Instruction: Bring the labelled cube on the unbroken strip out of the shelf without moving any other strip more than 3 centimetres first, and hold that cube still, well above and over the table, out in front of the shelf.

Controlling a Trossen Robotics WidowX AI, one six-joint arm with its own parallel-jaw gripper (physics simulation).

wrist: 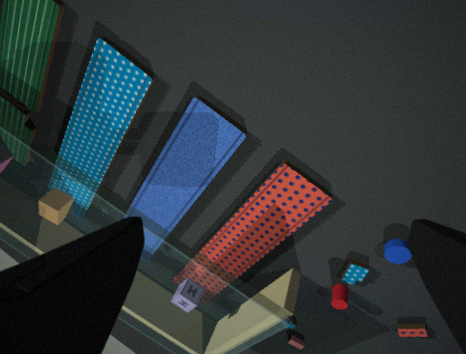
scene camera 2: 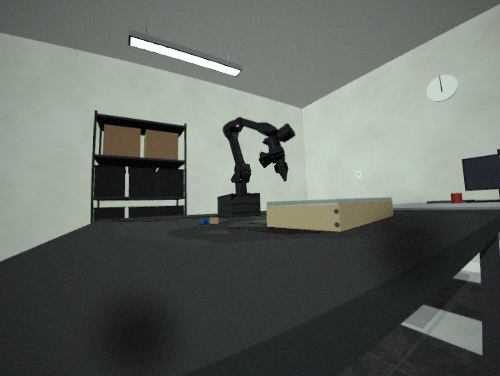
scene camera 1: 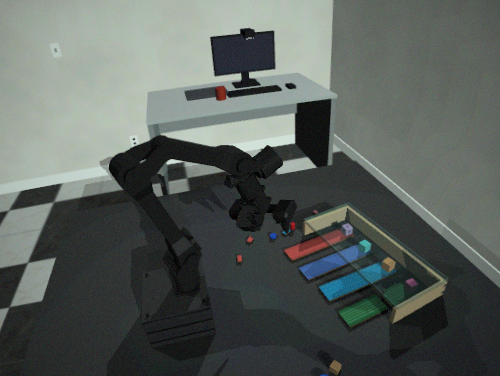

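A lavender cube (scene camera 1: 347, 229) (wrist: 187, 295) with a black H sits on the inner end of the red dotted strip (scene camera 1: 312, 246) (wrist: 300, 195), under the shelf's clear top. The red strip looks whole. The blue strip (scene camera 1: 327, 264) (wrist: 190, 150) bears a teal cube (scene camera 1: 365, 246), hidden in the wrist view. The light-blue dotted strip (scene camera 1: 350, 284) (wrist: 105, 110) bears a tan cube (scene camera 1: 388, 264) (wrist: 55, 207). The green striped strip (scene camera 1: 362, 311) (wrist: 27, 45), with a pink cube (scene camera 1: 411, 282), shows a dark jagged gap. My gripper (scene camera 1: 272, 225) (scene camera 2: 274, 172) (wrist: 275, 231) is open and empty, above the table in front of the shelf.
The low wooden shelf (scene camera 1: 325, 220) (scene camera 2: 300, 216) (wrist: 250, 312) has side walls. Beside its H-cube end lie a red cylinder (scene camera 1: 293, 226) (wrist: 340, 296), a blue disc (scene camera 1: 273, 236) (wrist: 397, 251) and small dotted pieces. A tan block (scene camera 1: 335, 367) (scene camera 2: 214, 220) lies beyond the green-strip end.
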